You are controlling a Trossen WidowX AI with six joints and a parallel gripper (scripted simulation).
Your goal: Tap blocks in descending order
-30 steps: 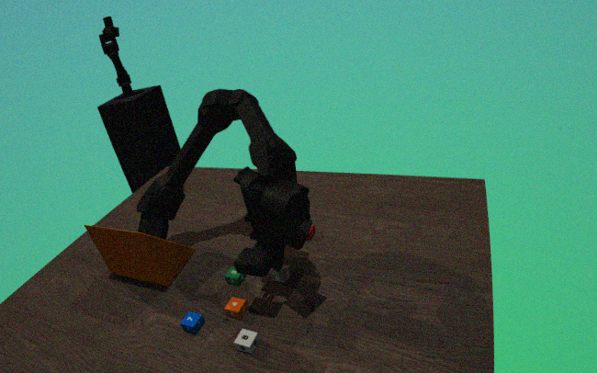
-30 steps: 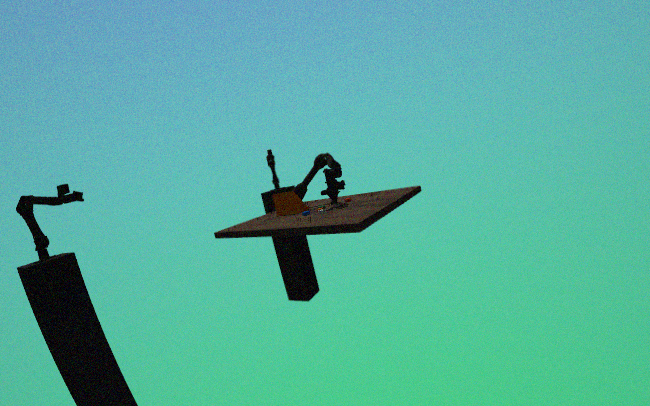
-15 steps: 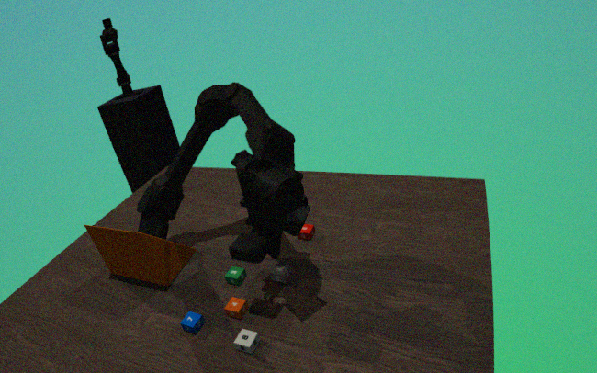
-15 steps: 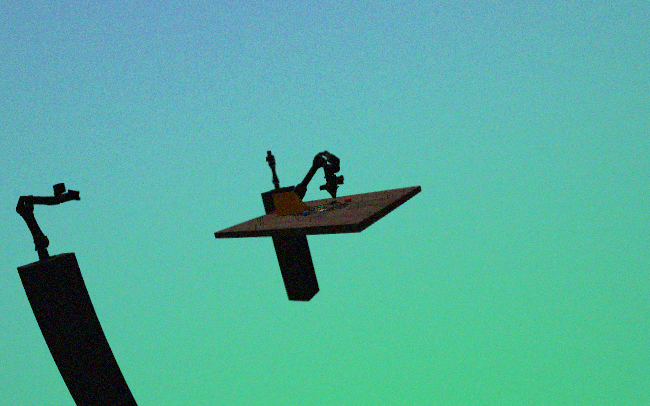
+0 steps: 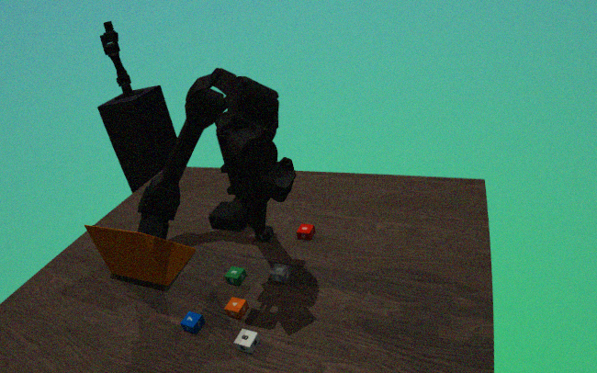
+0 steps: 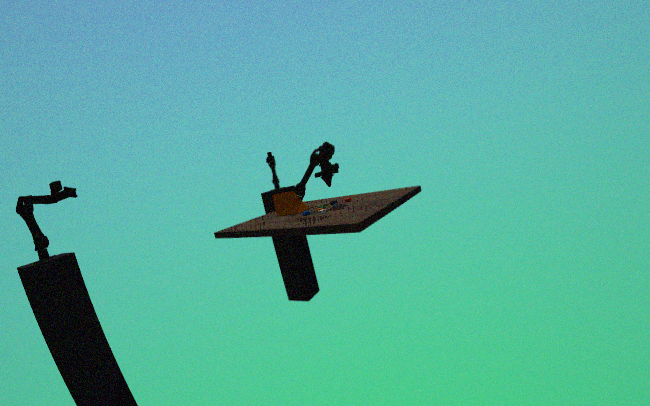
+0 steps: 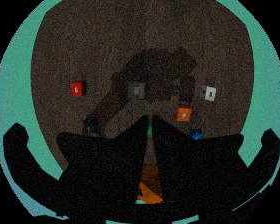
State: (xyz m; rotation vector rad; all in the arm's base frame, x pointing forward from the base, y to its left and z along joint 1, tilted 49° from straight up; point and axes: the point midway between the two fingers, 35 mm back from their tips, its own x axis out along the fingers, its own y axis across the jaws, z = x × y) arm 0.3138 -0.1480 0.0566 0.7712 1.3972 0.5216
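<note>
Right now my gripper tip is 12 cm above the orange block, 8 cm to the left of it and 5 cm past it. Also, from my gripper tip: green block: 12 cm below, 9 cm behind; then grey block: 12 cm below, 2 cm to the left, 1 cm ahead; then white block: 15 cm to the right, 12 cm below, 1 cm behind.
</note>
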